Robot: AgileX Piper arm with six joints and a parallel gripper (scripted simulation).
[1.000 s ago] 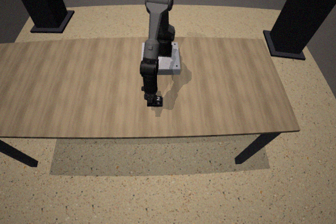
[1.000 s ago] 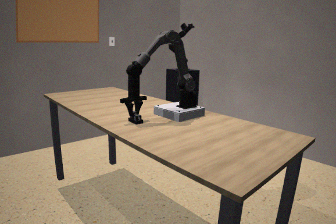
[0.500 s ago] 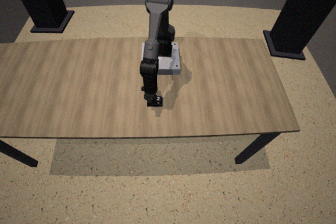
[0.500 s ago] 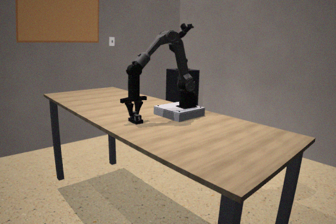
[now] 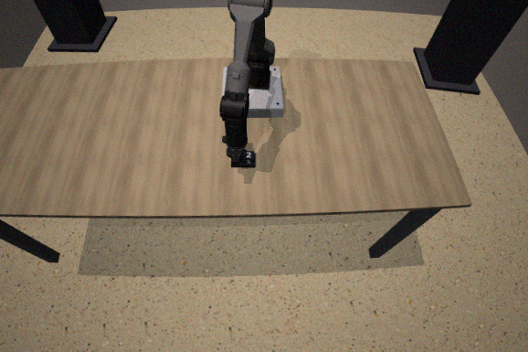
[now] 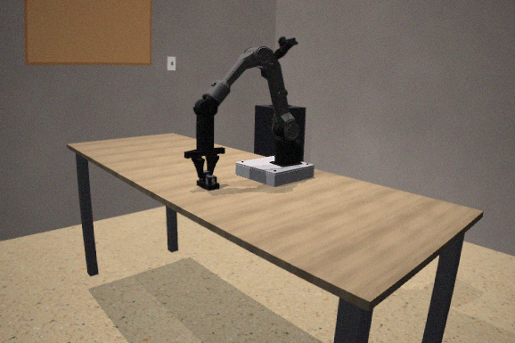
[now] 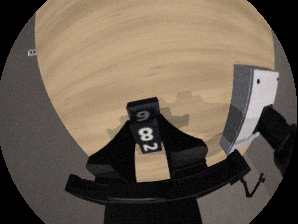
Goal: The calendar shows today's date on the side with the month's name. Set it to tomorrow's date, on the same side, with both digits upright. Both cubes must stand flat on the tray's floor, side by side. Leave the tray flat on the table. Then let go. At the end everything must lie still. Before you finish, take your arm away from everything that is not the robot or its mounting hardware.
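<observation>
The black calendar tray lies 20 mm to the left of my hand and 20 mm below it.
</observation>
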